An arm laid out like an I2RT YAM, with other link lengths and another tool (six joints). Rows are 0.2 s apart.
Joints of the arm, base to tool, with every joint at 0 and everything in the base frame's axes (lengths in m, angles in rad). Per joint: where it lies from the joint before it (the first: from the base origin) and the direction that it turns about. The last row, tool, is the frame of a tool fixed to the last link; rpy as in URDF.
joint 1: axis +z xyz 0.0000 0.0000 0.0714
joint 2: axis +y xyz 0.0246 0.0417 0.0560
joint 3: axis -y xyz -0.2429 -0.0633 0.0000
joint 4: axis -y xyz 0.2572 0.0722 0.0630
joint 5: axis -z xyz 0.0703 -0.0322 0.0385
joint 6: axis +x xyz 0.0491 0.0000 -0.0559
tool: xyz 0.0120 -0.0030 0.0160 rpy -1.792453 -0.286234 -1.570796
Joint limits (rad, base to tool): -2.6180..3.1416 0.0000..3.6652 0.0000..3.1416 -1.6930..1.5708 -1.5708..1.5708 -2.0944..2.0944
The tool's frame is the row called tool.
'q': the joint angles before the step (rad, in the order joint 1, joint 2, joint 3, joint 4, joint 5, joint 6). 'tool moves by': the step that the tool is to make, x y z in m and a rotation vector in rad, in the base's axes. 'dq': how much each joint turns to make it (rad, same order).
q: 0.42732, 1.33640, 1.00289, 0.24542, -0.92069, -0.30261
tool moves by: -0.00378, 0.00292, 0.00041, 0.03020, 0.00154, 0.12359
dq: 0.00155, 0.01680, -0.00275, 0.06043, -0.12368, 0.03566
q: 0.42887, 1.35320, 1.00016, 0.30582, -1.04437, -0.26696
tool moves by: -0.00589, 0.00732, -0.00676, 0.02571, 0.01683, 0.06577
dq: 0.02516, 0.01047, -0.03619, 0.09572, -0.04131, 0.06090
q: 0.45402, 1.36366, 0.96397, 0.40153, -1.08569, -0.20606
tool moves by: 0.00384, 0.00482, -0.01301, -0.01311, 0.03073, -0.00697
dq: 0.00924, 0.03145, -0.01283, 0.01475, 0.01618, 0.00435
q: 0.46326, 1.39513, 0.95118, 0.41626, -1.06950, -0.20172
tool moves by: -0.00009, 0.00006, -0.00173, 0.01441, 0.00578, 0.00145
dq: 0.00095, 0.00230, -0.01610, 0.04793, -0.00070, 0.03220
